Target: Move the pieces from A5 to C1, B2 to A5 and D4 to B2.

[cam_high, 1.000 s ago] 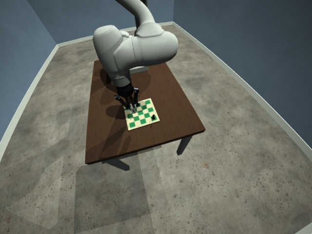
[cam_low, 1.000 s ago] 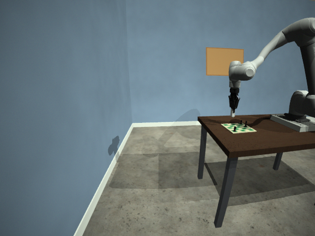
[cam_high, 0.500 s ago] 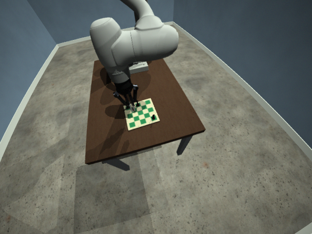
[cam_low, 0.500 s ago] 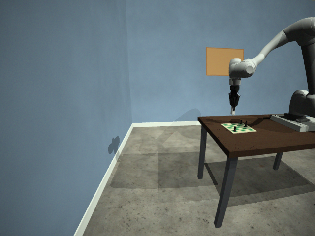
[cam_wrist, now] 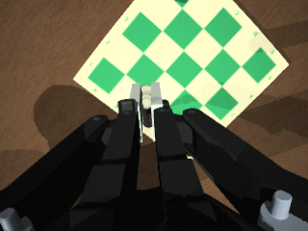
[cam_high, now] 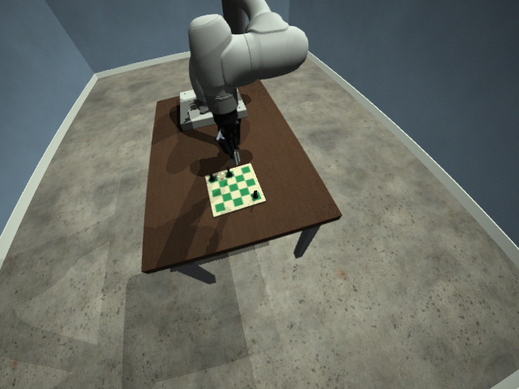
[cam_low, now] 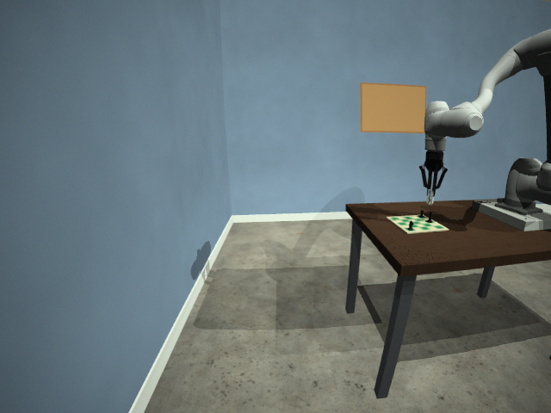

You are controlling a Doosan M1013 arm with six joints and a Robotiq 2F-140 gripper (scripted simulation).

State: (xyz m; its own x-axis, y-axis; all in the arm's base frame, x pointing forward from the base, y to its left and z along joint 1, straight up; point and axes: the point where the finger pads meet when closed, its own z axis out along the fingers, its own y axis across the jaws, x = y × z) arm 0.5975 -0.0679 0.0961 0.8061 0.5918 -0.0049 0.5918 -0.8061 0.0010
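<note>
Now: the cream chessboard 3 cm ahead of my hand, 4 cm to the right of it and 14 cm below it. Also, from my hand: small pale piece (3 cm below); black chess piece (12 cm ahead, 2 cm to the left, 12 cm below).
</note>
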